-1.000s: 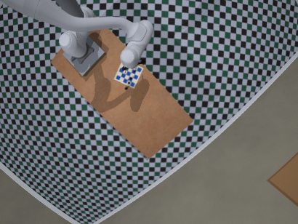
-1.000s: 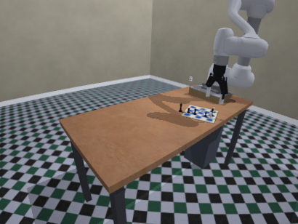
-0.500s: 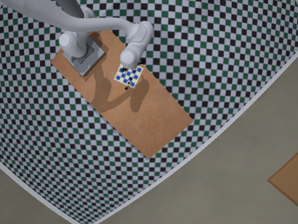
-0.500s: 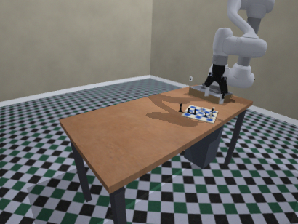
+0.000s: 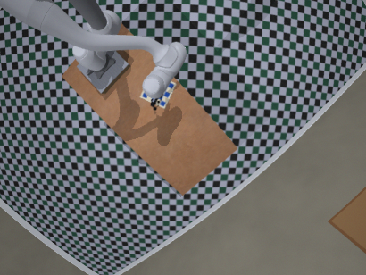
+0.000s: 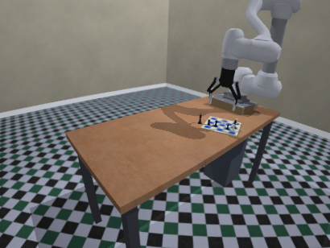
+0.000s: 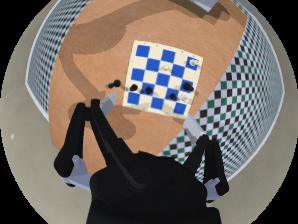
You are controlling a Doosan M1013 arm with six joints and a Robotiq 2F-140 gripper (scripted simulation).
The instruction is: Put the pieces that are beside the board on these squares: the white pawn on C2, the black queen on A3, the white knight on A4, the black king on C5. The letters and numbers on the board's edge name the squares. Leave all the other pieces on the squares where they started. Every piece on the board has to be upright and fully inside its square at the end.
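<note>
The black chess piece is 40 mm ahead of my hand, 120 mm to the right of it and 120 mm below it. Also, from my hand: blue-and-white chessboard: 50 mm behind, 150 mm below; then small white piece: 90 mm behind, 20 mm to the right, 130 mm below; then white knight: 50 mm behind, 80 mm to the left, 130 mm below.
</note>
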